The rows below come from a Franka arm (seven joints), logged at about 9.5 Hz.
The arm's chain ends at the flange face. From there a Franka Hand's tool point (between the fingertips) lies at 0.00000 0.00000 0.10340 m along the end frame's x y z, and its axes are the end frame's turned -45 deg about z.
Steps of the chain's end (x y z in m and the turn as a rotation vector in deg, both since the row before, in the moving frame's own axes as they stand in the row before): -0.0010 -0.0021 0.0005 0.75 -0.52 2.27; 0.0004 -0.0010 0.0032 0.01 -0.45 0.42; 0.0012 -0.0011 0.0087 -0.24 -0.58 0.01; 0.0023 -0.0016 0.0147 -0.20 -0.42 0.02; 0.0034 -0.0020 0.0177 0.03 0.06 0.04; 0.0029 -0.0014 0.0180 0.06 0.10 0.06; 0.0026 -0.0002 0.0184 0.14 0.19 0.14
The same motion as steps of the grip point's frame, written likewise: 0.0011 -0.0038 0.0005 0.90 0.16 2.27; 0.0004 -0.0010 0.0032 0.33 -0.31 0.42; 0.0006 -0.0004 0.0087 0.24 -0.58 0.01; 0.0020 0.0002 0.0147 0.16 -0.44 0.02; 0.0039 0.0010 0.0177 -0.02 0.06 0.04; 0.0032 0.0011 0.0180 -0.03 0.11 0.06; 0.0024 0.0018 0.0184 -0.04 0.23 0.14
